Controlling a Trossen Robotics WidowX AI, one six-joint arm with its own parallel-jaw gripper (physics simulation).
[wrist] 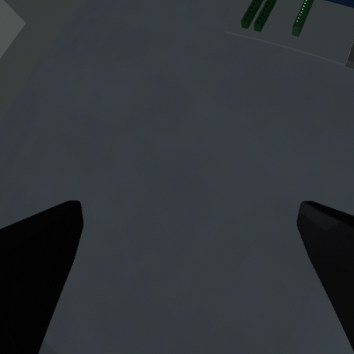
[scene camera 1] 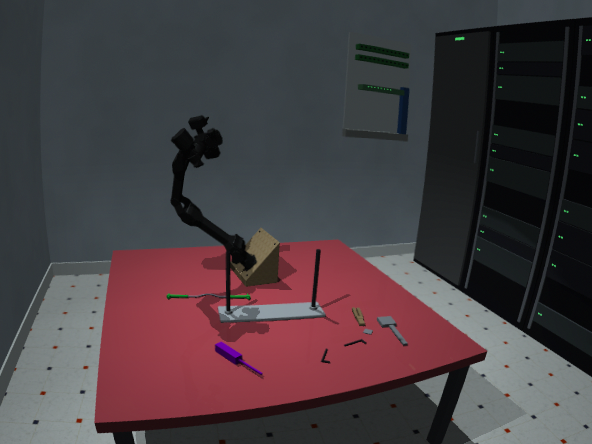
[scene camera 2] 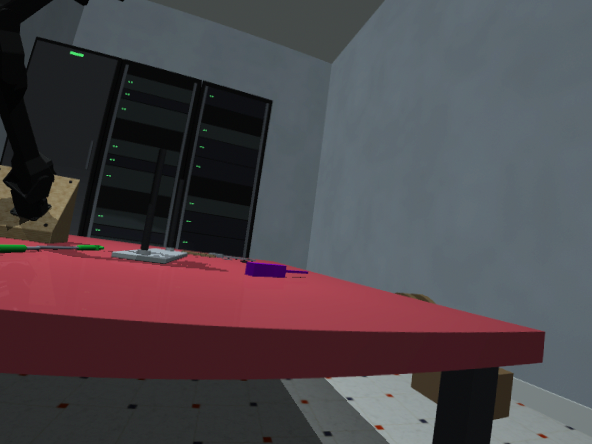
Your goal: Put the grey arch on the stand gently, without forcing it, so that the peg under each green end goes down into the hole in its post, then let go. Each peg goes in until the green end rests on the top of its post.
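Frame: origin at the arm's base, x back, y left, z down, level; centimetres.
Where they show: gripper, fingertip midpoint: (wrist: 192,213) (scene camera 1: 211,125); arm's base, link origin: (scene camera 1: 250,263) (scene camera 2: 31,209).
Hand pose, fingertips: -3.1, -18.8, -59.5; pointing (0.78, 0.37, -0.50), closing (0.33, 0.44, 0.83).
Each offset is from my fingertips to the top centre of the thing, as dx, dy, dz.
The grey arch {-13.6, -1.7, +65.9} (scene camera 1: 209,296) (scene camera 2: 55,247) lies on the red table left of the stand, with a green piece at each end. One green end is close behind the stand's left post in scene camera 1. The stand has a pale plate {-29.7, +20.9, +66.0} (scene camera 1: 270,312) (scene camera 2: 167,257) and two upright black posts; the right post {-30.1, +37.4, +42.8} (scene camera 1: 316,280) and the left post {-29.3, +4.5, +42.8} (scene camera 1: 228,285) show in scene camera 1. The holes in the post tops are too small to make out. My gripper (wrist: 192,213) is open and empty, raised high above the table and facing the wall. The arch does not show in the wrist view.
A wooden sloped block (scene camera 1: 267,262) (scene camera 2: 62,212) stands at the arm's base. A purple tool {-60.9, +3.3, +64.4} (scene camera 1: 229,352) (scene camera 2: 266,270) lies in front of the stand. A grey hammer {-52.7, +61.4, +65.9} (scene camera 1: 387,322), a tan clip-like piece {-39.0, +53.1, +66.0} (scene camera 1: 358,316) and two black bent keys {-57.1, +44.1, +66.6} (scene camera 1: 355,342) lie to the right.
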